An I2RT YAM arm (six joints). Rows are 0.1 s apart.
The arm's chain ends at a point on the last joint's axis. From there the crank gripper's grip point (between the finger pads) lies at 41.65 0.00 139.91 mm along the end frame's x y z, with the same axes.
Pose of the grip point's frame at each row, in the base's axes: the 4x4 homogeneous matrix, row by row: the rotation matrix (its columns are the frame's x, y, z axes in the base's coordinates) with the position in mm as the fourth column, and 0 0 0 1 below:
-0.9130, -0.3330, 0.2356, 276.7; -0.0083, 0.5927, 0.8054, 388.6; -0.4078, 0.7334, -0.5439, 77.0; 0, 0, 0, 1
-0.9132, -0.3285, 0.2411, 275.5; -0.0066, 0.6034, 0.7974, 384.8; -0.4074, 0.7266, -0.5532, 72.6; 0, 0, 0, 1
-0.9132, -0.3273, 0.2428, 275.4; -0.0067, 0.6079, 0.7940, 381.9; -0.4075, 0.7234, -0.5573, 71.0; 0, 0, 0, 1
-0.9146, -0.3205, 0.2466, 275.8; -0.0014, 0.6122, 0.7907, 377.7; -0.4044, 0.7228, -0.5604, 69.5; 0, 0, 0, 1
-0.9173, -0.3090, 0.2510, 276.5; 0.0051, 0.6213, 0.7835, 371.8; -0.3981, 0.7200, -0.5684, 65.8; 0, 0, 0, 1
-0.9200, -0.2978, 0.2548, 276.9; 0.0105, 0.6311, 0.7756, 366.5; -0.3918, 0.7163, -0.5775, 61.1; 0, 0, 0, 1
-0.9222, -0.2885, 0.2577, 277.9; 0.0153, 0.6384, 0.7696, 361.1; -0.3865, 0.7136, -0.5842, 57.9; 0, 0, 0, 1
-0.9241, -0.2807, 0.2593, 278.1; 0.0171, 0.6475, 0.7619, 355.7; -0.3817, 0.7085, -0.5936, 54.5; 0, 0, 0, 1
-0.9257, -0.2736, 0.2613, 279.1; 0.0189, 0.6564, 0.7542, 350.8; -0.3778, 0.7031, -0.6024, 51.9; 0, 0, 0, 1
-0.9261, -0.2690, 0.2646, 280.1; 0.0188, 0.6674, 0.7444, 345.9; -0.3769, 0.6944, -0.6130, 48.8; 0, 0, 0, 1
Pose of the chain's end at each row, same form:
-0.9130, -0.3330, 0.2356, 281.8; -0.0083, 0.5927, 0.8054, 276.3; -0.4078, 0.7334, -0.5439, 170.1; 0, 0, 0, 1
-0.9132, -0.3285, 0.2411, 279.8; -0.0066, 0.6034, 0.7974, 273.5; -0.4074, 0.7266, -0.5532, 167.0; 0, 0, 0, 1
-0.9132, -0.3273, 0.2428, 279.5; -0.0067, 0.6079, 0.7940, 271.1; -0.4075, 0.7234, -0.5573, 165.9; 0, 0, 0, 1
-0.9146, -0.3205, 0.2466, 279.4; -0.0014, 0.6122, 0.7907, 267.1; -0.4044, 0.7228, -0.5604, 164.7; 0, 0, 0, 1
-0.9173, -0.3090, 0.2510, 279.6; 0.0051, 0.6213, 0.7835, 262.0; -0.3981, 0.7200, -0.5684, 161.9; 0, 0, 0, 1
-0.9200, -0.2978, 0.2548, 279.6; 0.0105, 0.6311, 0.7756, 257.5; -0.3918, 0.7163, -0.5775, 158.2; 0, 0, 0, 1
-0.9222, -0.2885, 0.2577, 280.3; 0.0153, 0.6384, 0.7696, 252.8; -0.3865, 0.7136, -0.5842, 155.7; 0, 0, 0, 1
-0.9241, -0.2807, 0.2593, 280.3; 0.0171, 0.6475, 0.7619, 248.4; -0.3817, 0.7085, -0.5936, 153.4; 0, 0, 0, 1
-0.9257, -0.2736, 0.2613, 281.1; 0.0189, 0.6564, 0.7542, 244.5; -0.3778, 0.7031, -0.6024, 151.9; 0, 0, 0, 1
-0.9261, -0.2690, 0.2646, 281.7; 0.0188, 0.6674, 0.7444, 241.0; -0.3769, 0.6944, -0.6130, 150.3; 0, 0, 0, 1

